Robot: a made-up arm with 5 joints. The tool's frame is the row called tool. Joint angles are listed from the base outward. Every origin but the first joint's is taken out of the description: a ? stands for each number. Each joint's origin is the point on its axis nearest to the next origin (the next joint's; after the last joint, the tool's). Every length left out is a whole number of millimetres.
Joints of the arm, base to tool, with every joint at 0 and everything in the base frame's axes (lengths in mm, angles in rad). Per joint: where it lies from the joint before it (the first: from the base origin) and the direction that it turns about. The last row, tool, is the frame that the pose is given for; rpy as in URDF.
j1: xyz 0 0 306 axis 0 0 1
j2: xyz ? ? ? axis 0 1 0
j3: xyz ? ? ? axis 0 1 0
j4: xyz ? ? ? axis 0 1 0
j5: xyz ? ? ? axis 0 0 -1
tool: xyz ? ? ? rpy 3.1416 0 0
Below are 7 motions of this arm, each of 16 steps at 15 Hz.
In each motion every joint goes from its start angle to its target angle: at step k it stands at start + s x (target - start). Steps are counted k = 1, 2, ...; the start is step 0. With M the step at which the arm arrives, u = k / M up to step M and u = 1 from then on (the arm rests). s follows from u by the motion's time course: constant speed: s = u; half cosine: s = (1 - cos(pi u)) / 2; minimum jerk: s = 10 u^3 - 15 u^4 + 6 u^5.
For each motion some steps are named. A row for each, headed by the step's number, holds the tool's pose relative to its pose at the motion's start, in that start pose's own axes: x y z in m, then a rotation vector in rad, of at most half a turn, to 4 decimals.
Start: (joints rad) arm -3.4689 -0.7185 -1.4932 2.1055 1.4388
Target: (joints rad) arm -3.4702 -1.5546 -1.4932 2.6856 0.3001
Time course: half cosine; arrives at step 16
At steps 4, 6, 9, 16:
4: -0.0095 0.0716 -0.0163 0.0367 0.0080 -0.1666
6: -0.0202 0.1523 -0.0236 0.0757 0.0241 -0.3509
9: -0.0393 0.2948 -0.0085 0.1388 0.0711 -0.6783
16: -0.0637 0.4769 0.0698 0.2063 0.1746 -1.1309

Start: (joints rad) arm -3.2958 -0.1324 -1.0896 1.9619 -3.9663
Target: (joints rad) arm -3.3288 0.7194 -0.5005 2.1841 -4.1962
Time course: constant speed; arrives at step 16
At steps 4, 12, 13, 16:
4: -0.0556 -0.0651 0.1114 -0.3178 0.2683 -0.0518
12: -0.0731 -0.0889 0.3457 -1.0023 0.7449 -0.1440
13: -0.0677 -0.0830 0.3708 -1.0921 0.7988 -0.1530
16: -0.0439 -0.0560 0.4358 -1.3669 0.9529 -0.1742

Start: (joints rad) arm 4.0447 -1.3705 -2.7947 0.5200 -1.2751
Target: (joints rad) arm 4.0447 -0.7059 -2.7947 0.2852 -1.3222
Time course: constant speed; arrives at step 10
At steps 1, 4, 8, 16:
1: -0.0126 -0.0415 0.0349 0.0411 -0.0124 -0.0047
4: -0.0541 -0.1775 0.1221 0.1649 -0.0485 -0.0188
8: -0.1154 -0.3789 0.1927 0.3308 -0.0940 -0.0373
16: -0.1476 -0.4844 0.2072 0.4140 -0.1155 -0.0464

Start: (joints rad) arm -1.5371 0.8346 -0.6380 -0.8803 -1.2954
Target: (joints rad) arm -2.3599 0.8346 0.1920 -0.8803 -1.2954
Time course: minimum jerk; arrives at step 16
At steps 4, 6, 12, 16:
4: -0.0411 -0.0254 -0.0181 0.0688 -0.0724 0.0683
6: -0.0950 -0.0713 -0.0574 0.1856 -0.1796 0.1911
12: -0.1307 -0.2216 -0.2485 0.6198 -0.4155 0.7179
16: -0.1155 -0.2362 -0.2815 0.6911 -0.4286 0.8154

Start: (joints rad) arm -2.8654 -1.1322 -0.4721 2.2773 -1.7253
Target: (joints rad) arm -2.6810 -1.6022 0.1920 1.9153 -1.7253
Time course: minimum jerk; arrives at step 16
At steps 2, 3, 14, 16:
2: 0.0001 0.0014 0.0033 -0.0024 -0.0022 -0.0023
3: 0.0003 0.0044 0.0100 -0.0072 -0.0068 -0.0071
14: -0.0047 0.1162 0.1988 -0.1472 -0.1253 -0.1509
16: -0.0049 0.1185 0.2019 -0.1496 -0.1271 -0.1535

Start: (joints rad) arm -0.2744 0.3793 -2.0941 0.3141 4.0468
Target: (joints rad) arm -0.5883 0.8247 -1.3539 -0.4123 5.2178
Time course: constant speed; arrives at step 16
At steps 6, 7, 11, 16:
6: 0.0640 -0.2243 0.1143 0.2062 -0.0289 0.4674
7: 0.0759 -0.2642 0.1239 0.2398 -0.0423 0.5466
11: 0.1280 -0.4232 0.1349 0.3685 -0.1201 0.8651
16: 0.2022 -0.6035 0.0914 0.5114 -0.2725 1.2637

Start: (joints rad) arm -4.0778 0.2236 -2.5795 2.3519 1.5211
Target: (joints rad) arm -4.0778 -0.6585 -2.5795 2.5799 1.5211
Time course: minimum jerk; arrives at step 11
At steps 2, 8, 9, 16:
2: -0.0012 0.0245 -0.0159 0.0293 0.0015 0.0000
8: -0.0266 0.5349 -0.1129 0.5691 0.0283 0.0000
9: -0.0292 0.5871 -0.1012 0.6240 0.0310 0.0000
16: -0.0306 0.6145 -0.0934 0.6533 0.0325 0.0000

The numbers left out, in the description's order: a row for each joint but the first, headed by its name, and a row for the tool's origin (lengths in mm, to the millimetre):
j2: 0 0 0
j3: 66 0 352
j4: 91 0 -400
j5: 67 0 -85
tool: 0 0 0

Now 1 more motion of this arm.
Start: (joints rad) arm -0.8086 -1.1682 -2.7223 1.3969 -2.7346
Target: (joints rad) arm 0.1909 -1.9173 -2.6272 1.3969 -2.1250
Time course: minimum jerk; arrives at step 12
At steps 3, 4, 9, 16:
3: -0.0255 -0.0650 -0.0578 -0.0828 -0.0359 0.1476
4: -0.0440 -0.1420 -0.1122 -0.1649 -0.0699 0.3033
9: 0.0954 -0.7458 -0.3046 -0.6205 -0.2382 1.3786
16: 0.1583 -0.8291 -0.3108 -0.6767 -0.2599 1.5482

